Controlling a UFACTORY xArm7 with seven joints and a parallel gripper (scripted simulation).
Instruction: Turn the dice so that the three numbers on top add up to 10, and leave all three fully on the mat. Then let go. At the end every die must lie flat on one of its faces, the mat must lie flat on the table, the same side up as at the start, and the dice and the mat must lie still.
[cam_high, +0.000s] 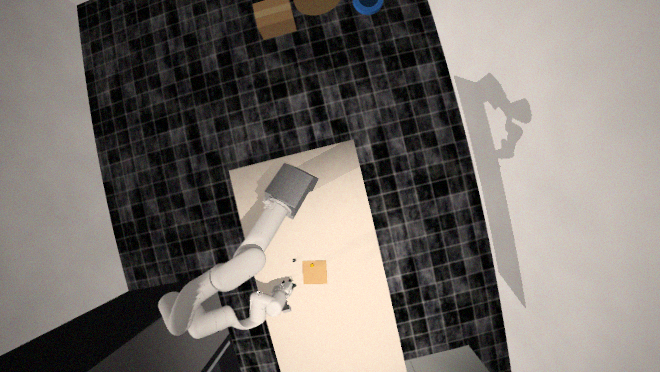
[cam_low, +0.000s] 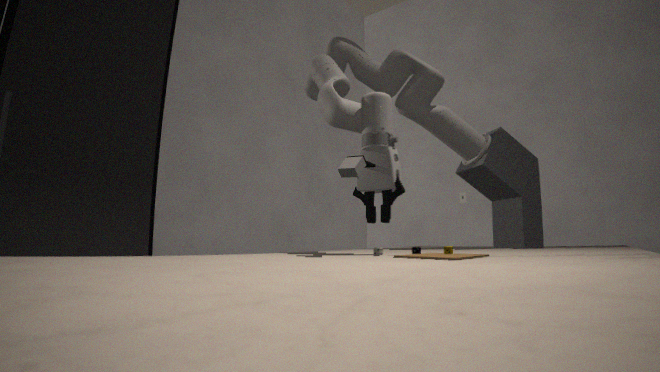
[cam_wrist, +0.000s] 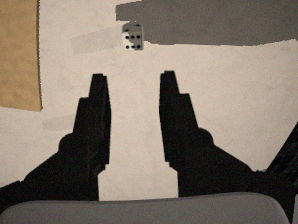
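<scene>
Right now my hand is 90 mm above the pale die. Also, from my hand: tan mat (60 mm ahead, 140 mm to the left, 90 mm below); yellow die (10 mm ahead, 150 mm to the left, 80 mm below); black die (70 mm behind, 80 mm to the left, 90 mm below).
</scene>
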